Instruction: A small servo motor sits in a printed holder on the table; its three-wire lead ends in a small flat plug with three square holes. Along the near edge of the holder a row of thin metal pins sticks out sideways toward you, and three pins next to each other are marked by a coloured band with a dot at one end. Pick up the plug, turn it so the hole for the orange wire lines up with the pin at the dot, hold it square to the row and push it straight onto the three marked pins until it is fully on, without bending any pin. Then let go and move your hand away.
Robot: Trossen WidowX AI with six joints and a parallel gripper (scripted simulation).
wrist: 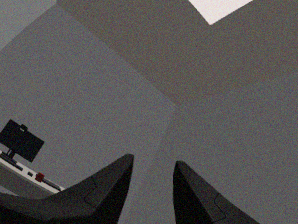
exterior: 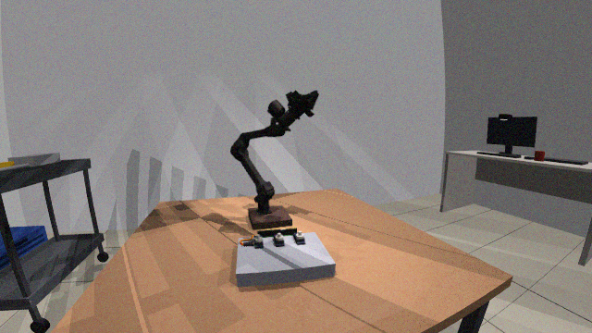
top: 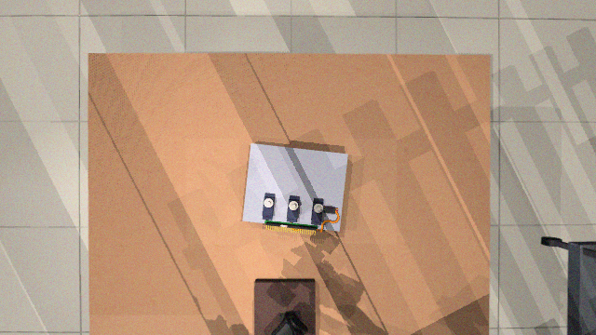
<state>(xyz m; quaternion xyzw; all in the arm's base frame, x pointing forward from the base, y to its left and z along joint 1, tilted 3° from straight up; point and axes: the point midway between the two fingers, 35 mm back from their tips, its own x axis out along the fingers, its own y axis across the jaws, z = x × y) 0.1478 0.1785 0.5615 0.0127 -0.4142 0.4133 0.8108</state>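
The red dot is 540 mm below my gripper tip, 230 mm to the right of it and 120 mm ahead of it. From my gripper tip the other things lie so: grey printed holder (590 mm below, 290 mm to the right, 270 mm ahead); pale marked band (540 mm below, 230 mm to the right, 120 mm ahead).
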